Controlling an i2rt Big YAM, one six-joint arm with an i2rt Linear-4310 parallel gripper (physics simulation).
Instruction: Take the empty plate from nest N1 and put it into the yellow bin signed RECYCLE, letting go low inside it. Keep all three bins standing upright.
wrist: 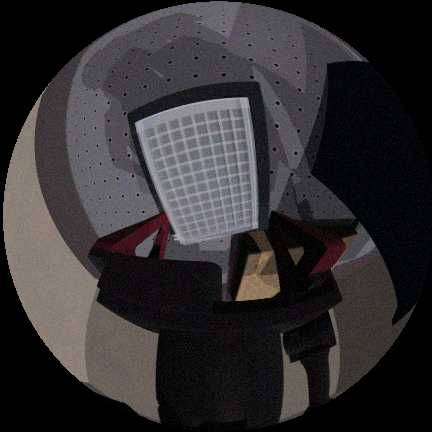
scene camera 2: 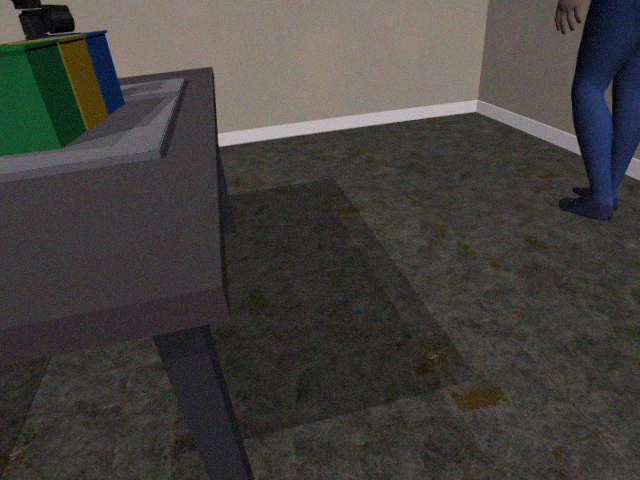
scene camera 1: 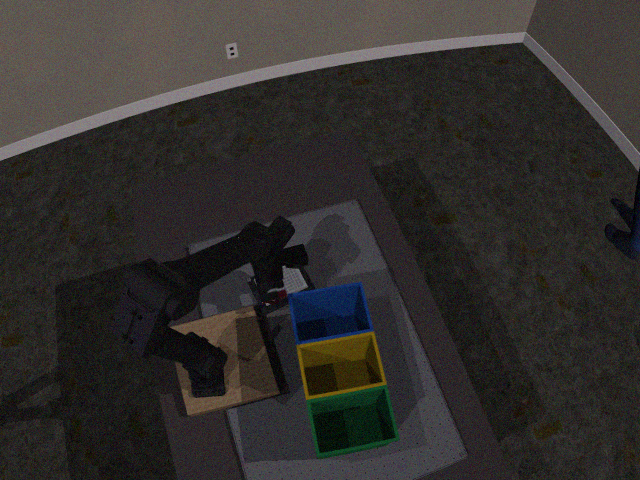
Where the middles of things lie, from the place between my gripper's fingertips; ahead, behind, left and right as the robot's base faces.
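Counted from my hand: dark nest (wrist: 210, 91), 3 cm ahead, 3 cm below, 2 cm to the left; blue bin (scene camera 1: 333, 312), 15 cm to the right, 14 cm ahead, 6 cm above; yellow bin (scene camera 1: 341, 365), 28 cm to the right, 15 cm ahead, 6 cm above. Gridded plate (wrist: 200, 156): my hand 3 cm short of it, 2 cm to the right of it, 1 cm above it.
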